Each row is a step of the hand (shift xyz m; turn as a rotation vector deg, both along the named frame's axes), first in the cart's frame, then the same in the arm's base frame.
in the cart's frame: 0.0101 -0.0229 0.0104 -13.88 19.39 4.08
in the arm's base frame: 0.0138 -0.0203 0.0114 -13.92 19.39 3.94
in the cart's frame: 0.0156 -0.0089 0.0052 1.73 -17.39 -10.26
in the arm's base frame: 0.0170 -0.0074 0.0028 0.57 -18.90 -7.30
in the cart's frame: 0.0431 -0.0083 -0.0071 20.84 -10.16 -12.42
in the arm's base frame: 0.0408 -0.0082 -0.0156 18.11 -11.61 -15.13
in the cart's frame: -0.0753 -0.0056 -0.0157 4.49 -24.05 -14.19
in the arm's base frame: -0.0763 -0.0106 0.0038 2.82 -26.07 -10.60
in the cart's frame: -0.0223 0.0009 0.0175 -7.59 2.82 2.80
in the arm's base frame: -0.0177 0.0034 0.0219 -6.93 3.05 4.01
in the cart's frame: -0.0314 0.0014 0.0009 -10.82 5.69 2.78
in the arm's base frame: -0.0304 0.0006 0.0081 -10.27 5.78 4.27
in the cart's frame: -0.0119 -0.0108 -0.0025 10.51 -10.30 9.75
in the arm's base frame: -0.0114 -0.0114 0.0023 13.16 -8.06 8.56
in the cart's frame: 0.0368 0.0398 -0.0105 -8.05 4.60 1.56
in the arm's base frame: 0.0305 0.0383 -0.0255 -7.79 4.57 2.63
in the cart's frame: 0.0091 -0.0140 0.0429 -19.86 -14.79 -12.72
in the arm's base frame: 0.0196 -0.0058 0.0412 -21.14 -17.42 -4.96
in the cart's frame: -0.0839 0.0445 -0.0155 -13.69 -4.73 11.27
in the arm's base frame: -0.0882 0.0385 -0.0024 -10.38 -3.02 14.83
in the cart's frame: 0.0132 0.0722 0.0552 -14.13 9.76 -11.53
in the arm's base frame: 0.0203 0.0813 0.0375 -17.05 7.10 -9.31
